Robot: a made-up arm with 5 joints.
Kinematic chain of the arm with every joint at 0, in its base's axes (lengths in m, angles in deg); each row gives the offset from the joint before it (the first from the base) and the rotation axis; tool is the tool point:
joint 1: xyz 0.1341 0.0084 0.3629 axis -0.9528 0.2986 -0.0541
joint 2: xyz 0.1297 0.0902 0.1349 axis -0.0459 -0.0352 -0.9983
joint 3: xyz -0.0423 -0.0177 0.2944 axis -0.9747 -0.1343 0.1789
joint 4: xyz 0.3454 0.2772 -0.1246 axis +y
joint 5: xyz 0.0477 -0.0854 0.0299 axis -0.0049 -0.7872 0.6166
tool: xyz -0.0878 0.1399 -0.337
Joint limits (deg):
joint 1: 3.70..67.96
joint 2: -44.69..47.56
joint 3: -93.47..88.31
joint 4: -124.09..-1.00
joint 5: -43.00..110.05
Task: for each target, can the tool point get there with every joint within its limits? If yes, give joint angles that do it. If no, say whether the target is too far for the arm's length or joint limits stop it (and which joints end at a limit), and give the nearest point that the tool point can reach.
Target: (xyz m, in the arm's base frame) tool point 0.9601 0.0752 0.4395
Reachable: yes | joints 23.07 40.44 -22.63 -18.64 58.59
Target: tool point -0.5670 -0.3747 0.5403
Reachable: no: joint limits stop it (at a limit: joint 2, joint 3, joint 4) | nearest point 0.2360 -0.2817 0.4617 | short by 0.812 m
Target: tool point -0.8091 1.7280 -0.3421
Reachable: no: too far | nearest point 0.2038 0.7272 0.0280 | short by 1.471 m
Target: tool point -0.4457 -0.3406 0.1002
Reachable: no: joint limits stop it (at a limit: joint 1, joint 2, joint 3, joint 4, joint 5) | nearest point 0.2334 -0.2650 0.3964 | short by 0.745 m
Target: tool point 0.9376 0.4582 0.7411
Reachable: yes | joints 14.95 -9.84 -63.93 -108.61 -4.53
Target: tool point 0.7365 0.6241 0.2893
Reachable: yes | joints 22.52 -23.73 18.19 -83.48 20.52
